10 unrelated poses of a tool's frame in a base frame.
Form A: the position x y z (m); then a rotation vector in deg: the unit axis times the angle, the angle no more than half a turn.
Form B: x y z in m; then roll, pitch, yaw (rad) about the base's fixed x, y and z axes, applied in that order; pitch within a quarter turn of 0, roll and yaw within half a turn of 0. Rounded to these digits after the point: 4 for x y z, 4 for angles.
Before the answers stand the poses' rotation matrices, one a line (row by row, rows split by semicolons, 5 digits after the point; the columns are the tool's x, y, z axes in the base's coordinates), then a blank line. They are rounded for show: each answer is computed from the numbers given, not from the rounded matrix.
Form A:
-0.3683, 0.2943, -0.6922, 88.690, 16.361, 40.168
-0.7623, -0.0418, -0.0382, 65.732, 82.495, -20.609
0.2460, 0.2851, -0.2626, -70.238, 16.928, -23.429
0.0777, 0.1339, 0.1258, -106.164, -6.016, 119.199
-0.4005, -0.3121, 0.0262, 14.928, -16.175, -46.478
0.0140, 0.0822, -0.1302, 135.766, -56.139, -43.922
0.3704, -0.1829, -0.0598, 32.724, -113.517, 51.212
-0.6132, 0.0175, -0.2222, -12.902, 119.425, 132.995
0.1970, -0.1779, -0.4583, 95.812, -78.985, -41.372
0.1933, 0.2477, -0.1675, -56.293, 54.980, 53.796
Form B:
0.77772 -0.23069 0.58475; 0.57361 -0.12010 -0.81028; 0.25715 0.96559 0.03892
0.18610 0.79333 0.57965; 0.42752 0.46580 -0.77476; -0.88465 0.39199 -0.25248
0.89033 0.14316 0.43223; -0.45532 0.28034 0.84504; -0.00019 -0.94917 0.31478
-0.08199 -0.20995 -0.97427; 0.30697 -0.93535 0.17573; -0.94818 -0.28467 0.14114
0.65524 0.67221 -0.34467; -0.74095 0.66076 -0.11992; 0.14713 0.33396 0.93103
0.59081 -0.48531 -0.64452; -0.74236 -0.63986 -0.19869; -0.31598 0.59586 -0.73832
-0.52106 -0.67446 -0.52307; -0.05420 0.63775 -0.76834; 0.85180 -0.37200 -0.36886
-0.98954 -0.10617 -0.09767; -0.08572 -0.11178 0.99003; -0.11603 0.98804 0.10151
0.23213 -0.49193 -0.83912; -0.96991 -0.05196 -0.23785; 0.07341 0.86908 -0.48919
0.28841 -0.93417 0.21011; 0.18973 0.27084 0.94374; -0.93852 -0.23232 0.25535

-0.3683, 0.2943, -0.6922, 1.5305, -0.2601, 0.6355
-0.7623, -0.0418, -0.0382, 2.1430, 1.0857, 1.1602
0.2460, 0.2851, -0.2626, -1.2506, 0.0002, -0.4727
0.0777, 0.1339, 0.1258, -1.1105, 1.2475, 1.8318
-0.4005, -0.3121, 0.0262, 0.3444, -0.1477, -0.8467
0.0140, 0.0822, -0.1302, 2.4626, 0.3215, -0.8986
0.3704, -0.1829, -0.0598, -2.3520, -1.0194, -3.0379
-0.6132, 0.0175, -0.2222, 1.4684, 0.1163, -3.0552
0.1970, -0.1779, -0.4583, 2.0835, -0.0735, -1.3359
0.1933, 0.2477, -0.1675, -0.7382, 1.2183, 0.5819

